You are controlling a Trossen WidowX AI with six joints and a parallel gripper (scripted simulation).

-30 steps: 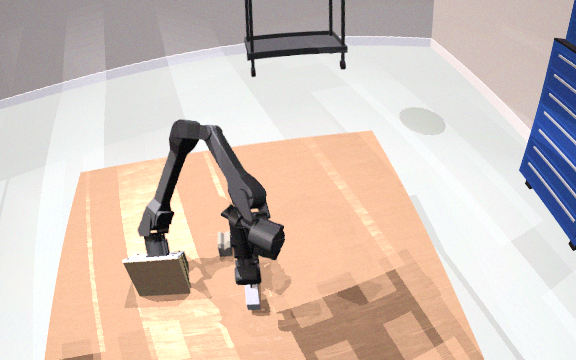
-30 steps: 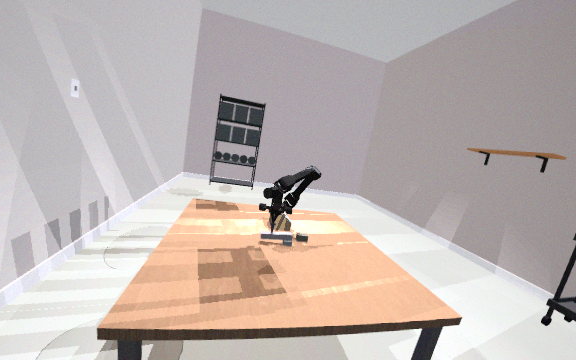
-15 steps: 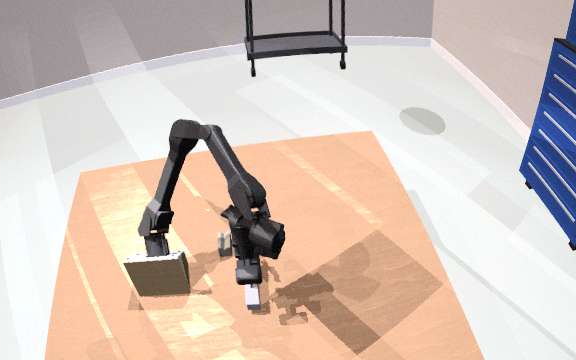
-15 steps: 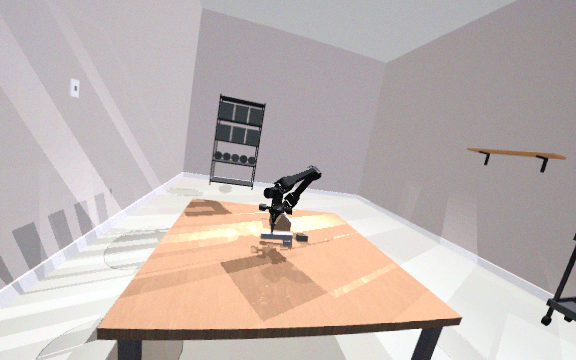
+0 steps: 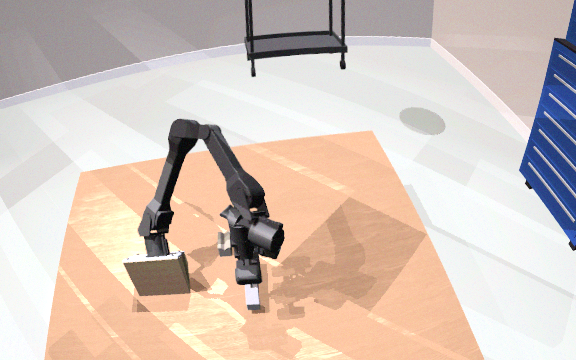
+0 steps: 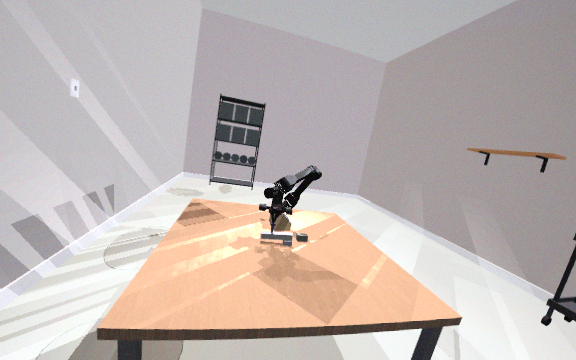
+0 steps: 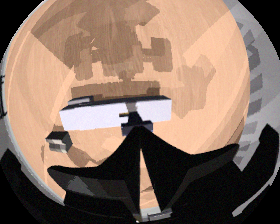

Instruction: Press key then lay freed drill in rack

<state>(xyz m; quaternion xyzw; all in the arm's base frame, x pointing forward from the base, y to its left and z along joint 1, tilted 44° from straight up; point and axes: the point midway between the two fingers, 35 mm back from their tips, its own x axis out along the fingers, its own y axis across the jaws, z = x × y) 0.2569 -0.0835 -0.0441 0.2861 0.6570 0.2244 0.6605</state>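
Right now my gripper tip is 30 mm above the blue key. The rest, counted from my gripper tip: grey rack 60 mm behind, 210 mm to the left, 100 mm below; white block 40 mm to the left, 80 mm below; drill 60 mm to the left, 70 mm below.
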